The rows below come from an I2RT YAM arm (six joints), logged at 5 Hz.
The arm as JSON. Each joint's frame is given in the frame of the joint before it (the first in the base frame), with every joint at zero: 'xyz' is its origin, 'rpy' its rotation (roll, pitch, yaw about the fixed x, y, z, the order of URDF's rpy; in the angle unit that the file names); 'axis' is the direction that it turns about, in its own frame. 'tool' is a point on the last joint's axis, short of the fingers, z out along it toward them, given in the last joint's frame.
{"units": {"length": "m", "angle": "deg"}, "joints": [
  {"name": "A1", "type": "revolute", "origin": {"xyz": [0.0, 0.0, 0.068], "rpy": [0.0, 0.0, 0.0]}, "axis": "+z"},
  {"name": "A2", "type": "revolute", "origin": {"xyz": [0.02, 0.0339, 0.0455], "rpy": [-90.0, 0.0, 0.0]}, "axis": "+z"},
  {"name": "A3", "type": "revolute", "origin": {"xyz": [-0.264, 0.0, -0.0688], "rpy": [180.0, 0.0, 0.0]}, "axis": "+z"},
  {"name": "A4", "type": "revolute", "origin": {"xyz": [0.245, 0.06, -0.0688], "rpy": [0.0, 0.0, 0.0]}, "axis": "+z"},
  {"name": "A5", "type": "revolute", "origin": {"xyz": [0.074, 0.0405, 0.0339], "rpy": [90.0, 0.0, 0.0]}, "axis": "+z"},
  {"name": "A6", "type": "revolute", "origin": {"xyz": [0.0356, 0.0, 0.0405], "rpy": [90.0, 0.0, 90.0]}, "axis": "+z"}
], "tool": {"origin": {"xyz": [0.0, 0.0, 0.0], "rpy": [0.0, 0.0, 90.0]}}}
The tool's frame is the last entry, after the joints.
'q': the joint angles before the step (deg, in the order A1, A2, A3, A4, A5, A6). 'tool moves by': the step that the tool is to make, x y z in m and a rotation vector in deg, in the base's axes. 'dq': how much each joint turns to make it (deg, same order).
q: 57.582, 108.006, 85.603, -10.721, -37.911, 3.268
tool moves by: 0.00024, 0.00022, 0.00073, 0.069, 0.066, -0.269
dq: 0.000, -0.001, 0.107, 0.089, 0.175, 0.284
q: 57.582, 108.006, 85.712, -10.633, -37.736, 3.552
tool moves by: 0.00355, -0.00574, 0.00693, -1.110, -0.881, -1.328
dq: -0.721, -0.810, 0.938, -2.798, 1.246, -0.984
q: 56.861, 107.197, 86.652, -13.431, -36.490, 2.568
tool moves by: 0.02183, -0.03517, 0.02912, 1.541, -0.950, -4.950
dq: -5.180, -4.720, 0.023, -2.951, -0.263, -0.022
